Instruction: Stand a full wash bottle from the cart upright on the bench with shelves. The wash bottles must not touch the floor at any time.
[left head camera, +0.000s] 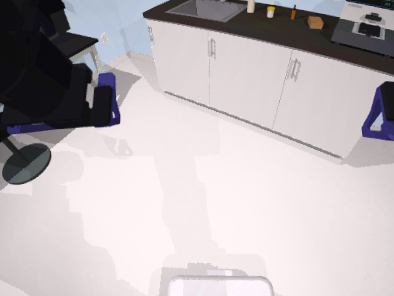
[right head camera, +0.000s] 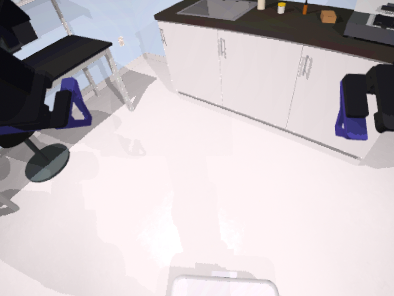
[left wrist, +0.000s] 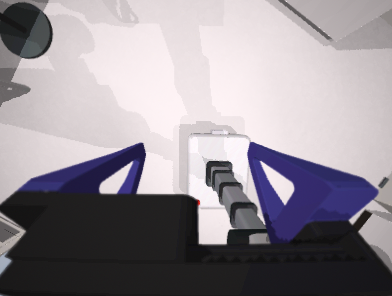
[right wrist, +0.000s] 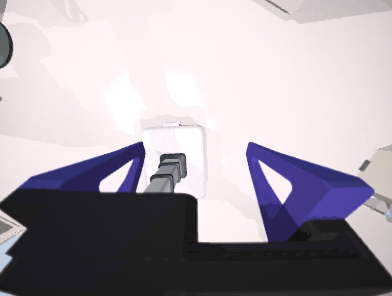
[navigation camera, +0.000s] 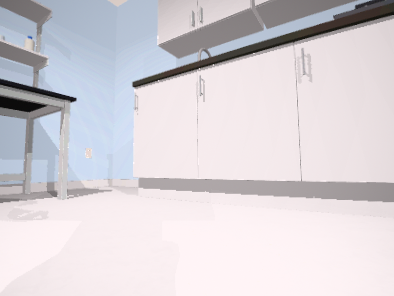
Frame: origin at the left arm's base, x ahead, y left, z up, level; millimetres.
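Seen in the pictures: left gripper, fingertip midpoint: (left head camera: 89, 122) (right head camera: 65, 123) (left wrist: 196, 148); right gripper, fingertip midpoint: (left head camera: 393, 134) (right head camera: 373, 132) (right wrist: 195, 147).
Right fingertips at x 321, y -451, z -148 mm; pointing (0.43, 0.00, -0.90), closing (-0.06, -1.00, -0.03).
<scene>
Offsets run from my right fingertips to a thing's middle. "spot": to the spot under its first point.
The bench with shelves (left head camera: 75, 45) (right head camera: 72, 50) (navigation camera: 37, 91) stands at the left, with a black top and pale legs. In the navigation view, a white bottle with a blue cap (navigation camera: 29, 45) stands on one of its shelves. The cart and its wash bottles do not show in these views. My left gripper (left wrist: 196, 148) is open and empty, high above the floor; its purple finger shows in front of the bench's side in the head views. My right gripper (right wrist: 195, 147) is open and empty, high above the floor; its purple finger shows at the right of the head views.
A white cabinet run @[spot: dx +1258, dy +6, dz -687 mm] (left head camera: 245, 75) (right head camera: 257, 75) (navigation camera: 240, 120) with a dark top stands ahead and right. It carries a sink @[spot: dx +1934, dy +280, dz -425 mm] (left head camera: 207, 9) (right head camera: 217, 9), a yellow-capped jar @[spot: dx +1485, dy -164, dz -318 mm] (left head camera: 270, 12) (right head camera: 281, 8) and a brown block @[spot: dx +1288, dy -416, dz -313 mm] (left head camera: 315, 22) (right head camera: 328, 17). A round dark base (left head camera: 27, 164) (right head camera: 47, 163) (left wrist: 26, 31) stands left.
</scene>
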